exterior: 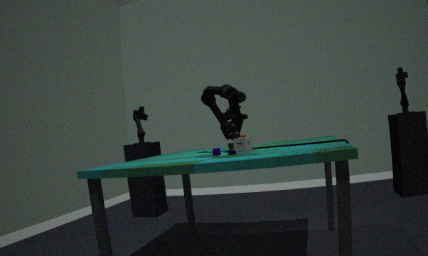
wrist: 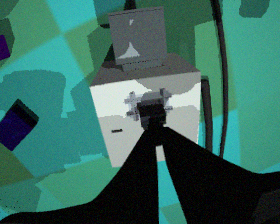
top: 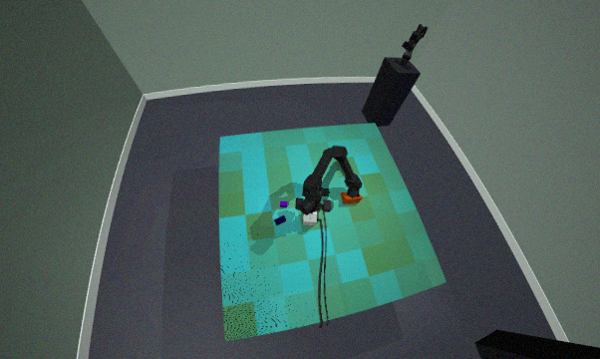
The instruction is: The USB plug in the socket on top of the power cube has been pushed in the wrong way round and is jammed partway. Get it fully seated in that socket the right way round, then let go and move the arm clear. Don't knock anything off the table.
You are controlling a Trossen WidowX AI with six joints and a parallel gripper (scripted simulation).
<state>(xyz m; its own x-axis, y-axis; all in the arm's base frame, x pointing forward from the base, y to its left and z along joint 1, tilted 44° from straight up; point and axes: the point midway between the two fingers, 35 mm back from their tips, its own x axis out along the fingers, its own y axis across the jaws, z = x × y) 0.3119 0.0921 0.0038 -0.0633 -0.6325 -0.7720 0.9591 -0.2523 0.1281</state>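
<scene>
Right now the dark USB plug is 20 mm below my gripper tip. From my gripper tip the other things lie so: dark blue block 180 mm ahead, 10 mm to the right, 100 mm below.
</scene>
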